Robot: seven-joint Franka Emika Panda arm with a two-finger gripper.
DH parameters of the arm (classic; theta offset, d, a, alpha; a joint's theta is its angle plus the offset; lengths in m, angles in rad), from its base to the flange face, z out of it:
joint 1: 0 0.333 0 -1.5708
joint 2: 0 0 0 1.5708
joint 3: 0 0.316 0.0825 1.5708
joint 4: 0 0 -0.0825 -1.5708
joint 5: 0 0.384 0 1.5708
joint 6: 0 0 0.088 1.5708
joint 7: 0 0.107 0 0
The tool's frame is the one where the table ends.
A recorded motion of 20 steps. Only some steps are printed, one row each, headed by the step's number.
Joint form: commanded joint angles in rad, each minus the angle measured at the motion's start. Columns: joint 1, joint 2, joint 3, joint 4, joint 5, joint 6, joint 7.
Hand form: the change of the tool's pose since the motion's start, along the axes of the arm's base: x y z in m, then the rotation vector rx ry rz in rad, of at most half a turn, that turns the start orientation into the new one. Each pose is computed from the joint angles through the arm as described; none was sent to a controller.
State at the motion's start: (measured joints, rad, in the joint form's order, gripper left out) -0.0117 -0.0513 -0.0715 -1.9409 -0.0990 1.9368 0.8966
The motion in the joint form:
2: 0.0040 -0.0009 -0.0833 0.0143 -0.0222 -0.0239 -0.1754
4: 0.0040 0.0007 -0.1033 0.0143 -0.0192 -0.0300 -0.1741
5: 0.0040 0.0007 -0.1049 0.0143 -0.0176 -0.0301 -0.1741
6: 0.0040 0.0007 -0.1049 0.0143 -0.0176 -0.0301 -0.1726
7: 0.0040 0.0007 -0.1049 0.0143 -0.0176 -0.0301 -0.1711
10: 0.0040 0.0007 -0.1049 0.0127 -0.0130 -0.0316 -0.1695
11: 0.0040 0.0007 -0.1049 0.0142 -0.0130 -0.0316 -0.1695
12: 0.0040 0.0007 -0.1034 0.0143 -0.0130 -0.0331 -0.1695
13: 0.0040 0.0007 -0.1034 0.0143 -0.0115 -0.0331 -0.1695
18: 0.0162 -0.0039 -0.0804 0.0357 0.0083 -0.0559 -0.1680
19: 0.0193 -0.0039 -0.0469 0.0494 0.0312 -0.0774 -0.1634
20: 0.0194 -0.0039 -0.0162 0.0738 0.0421 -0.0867 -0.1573
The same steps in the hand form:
2: -0.0068 -0.0457 0.0051 -0.0219 0.0289 0.0996
4: -0.0092 -0.0564 0.0035 -0.0165 0.0359 0.0769
5: -0.0094 -0.0572 0.0035 -0.0149 0.0357 0.0749
6: -0.0094 -0.0572 0.0035 -0.0148 0.0355 0.0734
7: -0.0094 -0.0572 0.0035 -0.0148 0.0354 0.0719
10: -0.0097 -0.0568 0.0025 -0.0098 0.0373 0.0689
11: -0.0095 -0.0568 0.0033 -0.0101 0.0359 0.0688
12: -0.0095 -0.0560 0.0032 -0.0100 0.0372 0.0702
13: -0.0094 -0.0559 0.0032 -0.0086 0.0369 0.0698
18: -0.0061 -0.0357 0.0139 0.0078 0.0298 0.0958
19: -0.0036 -0.0139 0.0186 0.0283 0.0336 0.1203
20: 0.0002 0.0037 0.0296 0.0343 0.0171 0.1419

